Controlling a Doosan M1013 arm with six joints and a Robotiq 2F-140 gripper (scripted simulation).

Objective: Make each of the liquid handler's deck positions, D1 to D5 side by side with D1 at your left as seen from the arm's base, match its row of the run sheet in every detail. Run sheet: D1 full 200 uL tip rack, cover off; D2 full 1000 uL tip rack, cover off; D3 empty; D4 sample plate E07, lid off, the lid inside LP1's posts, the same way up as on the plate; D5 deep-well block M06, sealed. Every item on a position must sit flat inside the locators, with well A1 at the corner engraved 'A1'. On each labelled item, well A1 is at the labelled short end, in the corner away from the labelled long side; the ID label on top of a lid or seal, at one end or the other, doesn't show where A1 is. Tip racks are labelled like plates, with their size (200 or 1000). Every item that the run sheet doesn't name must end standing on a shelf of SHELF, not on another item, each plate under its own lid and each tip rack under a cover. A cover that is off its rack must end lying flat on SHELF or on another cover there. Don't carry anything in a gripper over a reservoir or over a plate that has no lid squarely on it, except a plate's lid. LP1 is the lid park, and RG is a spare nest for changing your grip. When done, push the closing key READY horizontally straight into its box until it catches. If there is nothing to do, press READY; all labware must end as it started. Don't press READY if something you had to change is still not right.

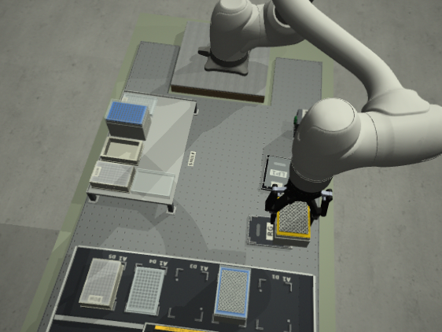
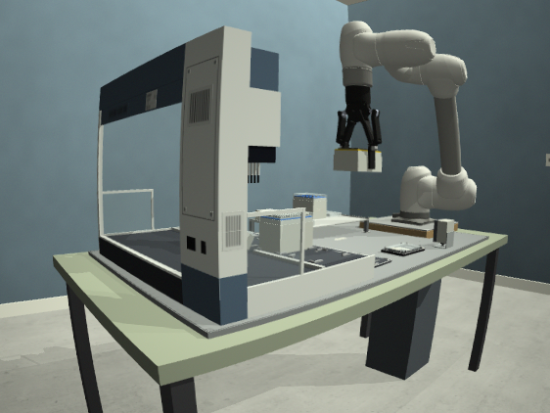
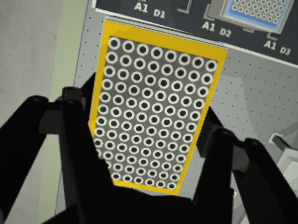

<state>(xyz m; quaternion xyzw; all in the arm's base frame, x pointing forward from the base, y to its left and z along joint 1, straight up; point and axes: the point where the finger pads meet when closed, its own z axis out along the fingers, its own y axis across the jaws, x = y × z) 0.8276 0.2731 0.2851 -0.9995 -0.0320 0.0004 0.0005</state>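
Right now my hand is 190 mm above the blue-rimmed tip rack, 160 mm short of it and 130 mm to the left of it. Also, from my hand: clear lid: 310 mm behind, 300 mm below, 20 mm to the right; then yellow-rimmed tip rack: 10 mm to the right, 10 mm behind, 10 mm above; then RG nest: 310 mm below, 90 mm behind, 20 mm to the right.
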